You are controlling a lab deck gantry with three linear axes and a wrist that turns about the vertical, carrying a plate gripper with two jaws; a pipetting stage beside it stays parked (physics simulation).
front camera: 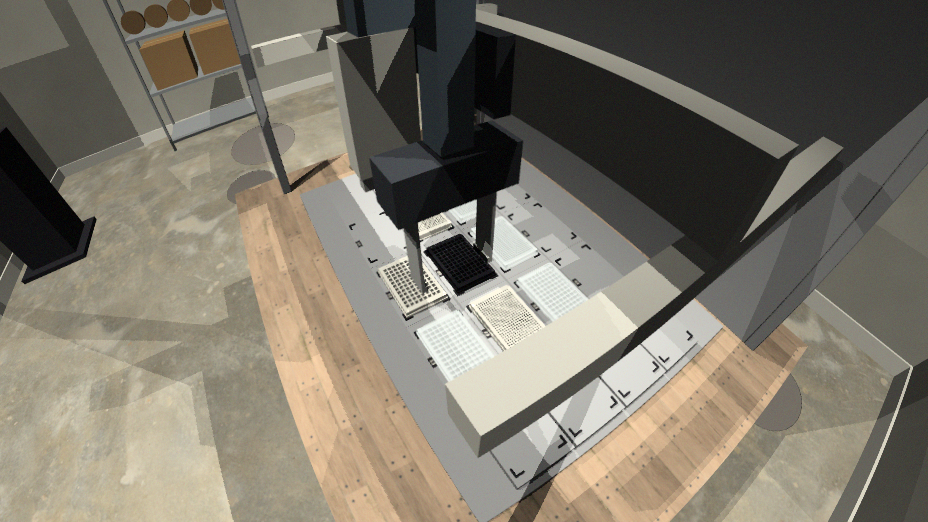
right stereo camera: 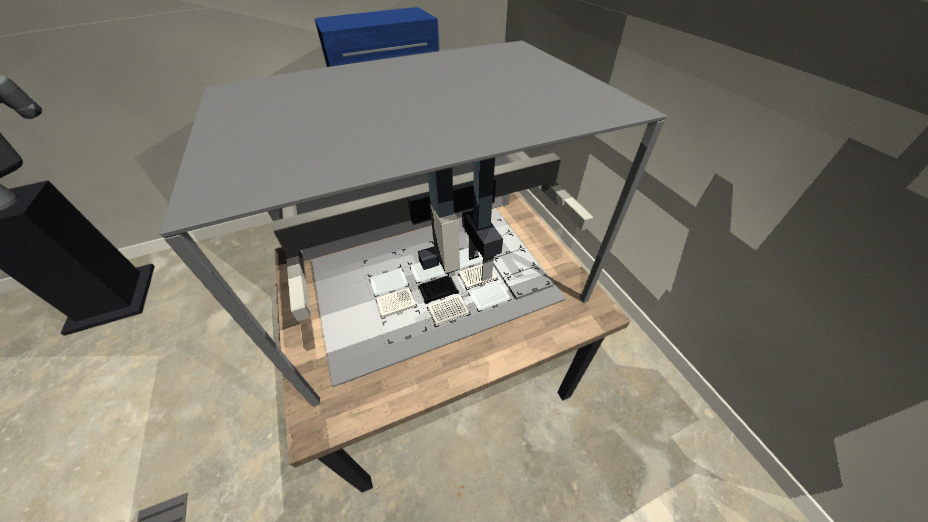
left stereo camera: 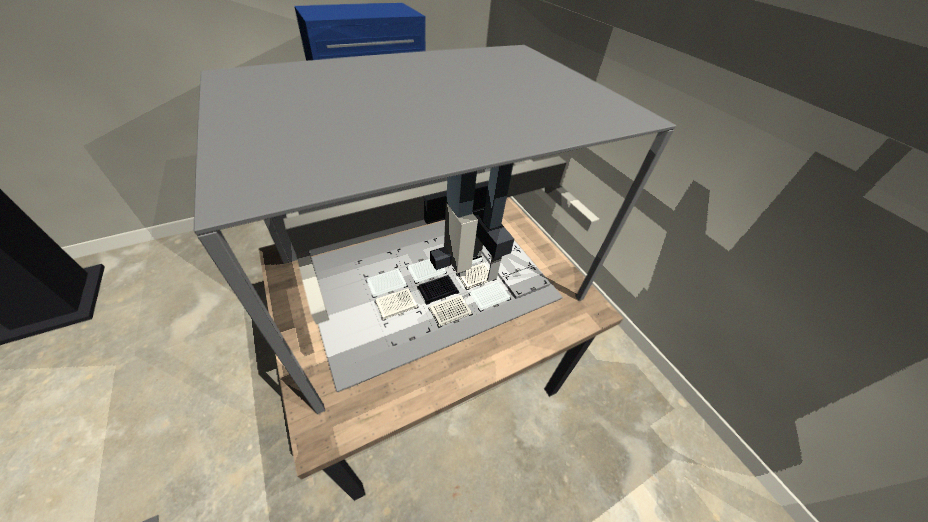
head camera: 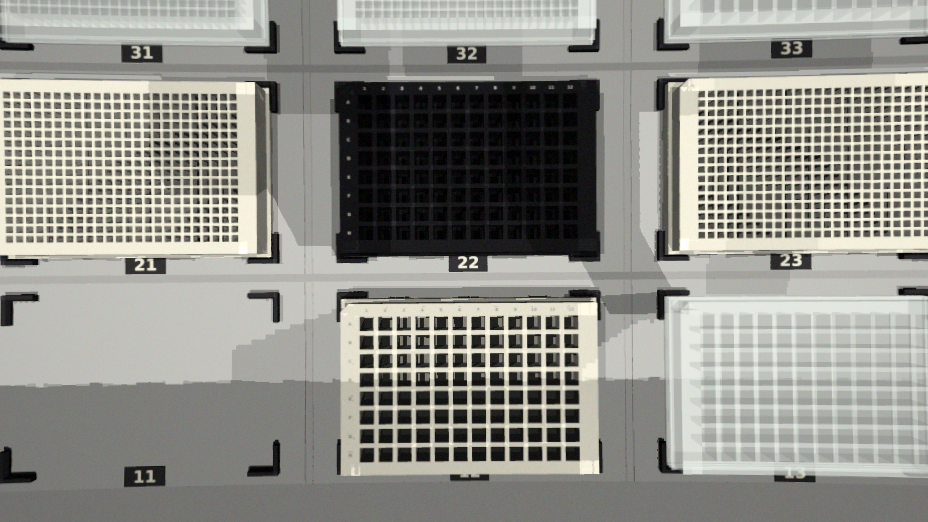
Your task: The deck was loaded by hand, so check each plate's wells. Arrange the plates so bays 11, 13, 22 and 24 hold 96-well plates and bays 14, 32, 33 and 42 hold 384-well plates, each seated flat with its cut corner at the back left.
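Where they show: gripper, between the fingertips: (front camera: 451, 268) (right stereo camera: 479, 268) (left stereo camera: 484, 268); robot's base, origin of its link: (front camera: 350, 226) (right stereo camera: 389, 342) (left stereo camera: 393, 344) (head camera: 11, 474).
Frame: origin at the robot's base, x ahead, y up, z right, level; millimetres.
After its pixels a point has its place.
My gripper (front camera: 452, 275) {z -60, x 356, y 158 mm} (left stereo camera: 486, 266) {z -60, x 356, y 158 mm} (right stereo camera: 480, 268) {z -60, x 356, y 158 mm} is open and empty, jaws apart front to back, raised above the plates around bays 22 and 23; its exact height is unclear. In the head view, bay 11 is empty. Cream 96-well plate (head camera: 469, 389) {z -42, x 228, y 14 mm} is in bay 12, clear 96-well plate (head camera: 804, 389) {z -42, x 387, y 14 mm} in 13, cream 384-well plates (head camera: 123, 168) {z -150, x 64, y 14 mm} (head camera: 811, 162) {z -150, x 392, y 14 mm} in 21 and 23, black 96-well plate (head camera: 467, 168) {z -149, x 228, y 14 mm} in 22. Plates in 12, 13 and 23 show back-left cut corners. Clear fine-well plates (head camera: 136, 19) {z -220, x 72, y 14 mm} (head camera: 467, 25) {z -218, x 228, y 14 mm} occupy 31 and 32; clear coarse-well plate (head camera: 798, 19) {z -218, x 385, y 14 mm} occupies 33.
The beige pipetting stage (front camera: 382, 97) (left stereo camera: 462, 240) (right stereo camera: 449, 243) hangs beside the gripper. A pale gantry rail (front camera: 551, 370) {z 41, x 628, y 400 mm} crosses the front view and hides part of the deck. Frame posts (left stereo camera: 256, 318) {z 116, x -264, y 475 mm} (right stereo camera: 246, 318) {z 115, x -250, y 453 mm} stand at the table's corners.
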